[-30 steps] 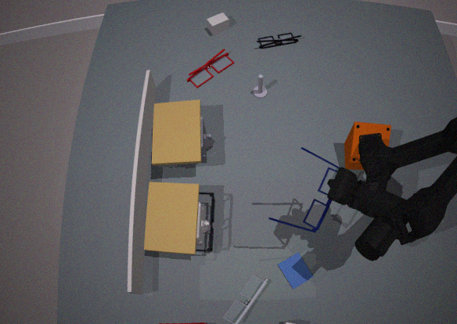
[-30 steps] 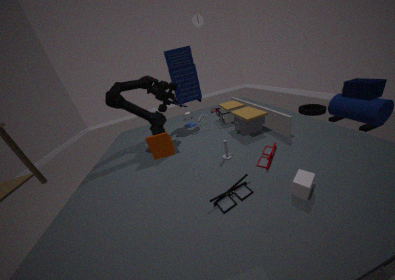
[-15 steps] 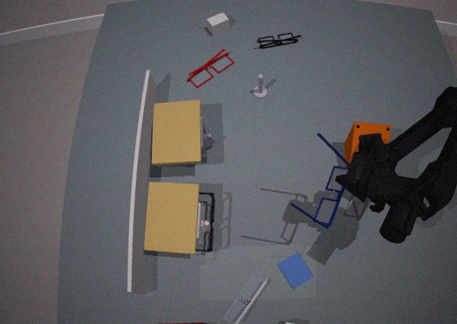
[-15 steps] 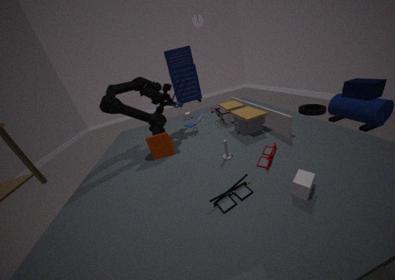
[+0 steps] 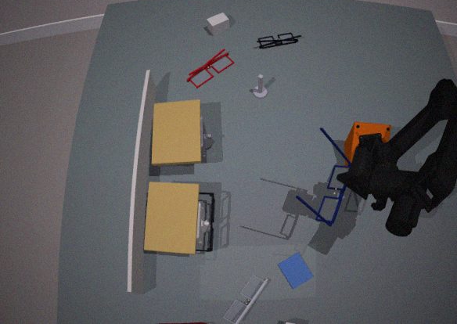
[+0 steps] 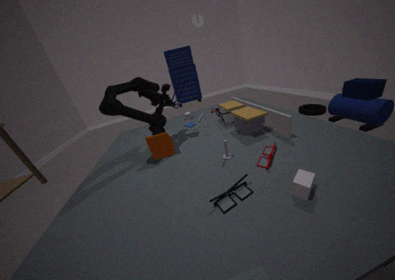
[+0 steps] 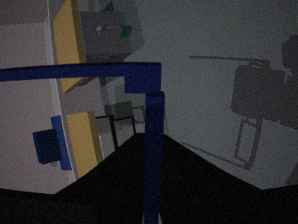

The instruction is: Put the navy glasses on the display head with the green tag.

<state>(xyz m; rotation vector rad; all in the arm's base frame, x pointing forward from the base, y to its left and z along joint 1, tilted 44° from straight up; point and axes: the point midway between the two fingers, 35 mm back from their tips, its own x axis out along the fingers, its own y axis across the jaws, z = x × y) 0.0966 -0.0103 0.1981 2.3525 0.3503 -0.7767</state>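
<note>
The white peg is 34 cm to the right of my gripper tip, 19 cm below it and 13 cm ahead of it. Round my gripper tip: blue pad (21 cm below, 17 cm to the left, 8 cm ahead); white wall (46 cm ahead, 16 cm below, 9 cm to the right).
</note>
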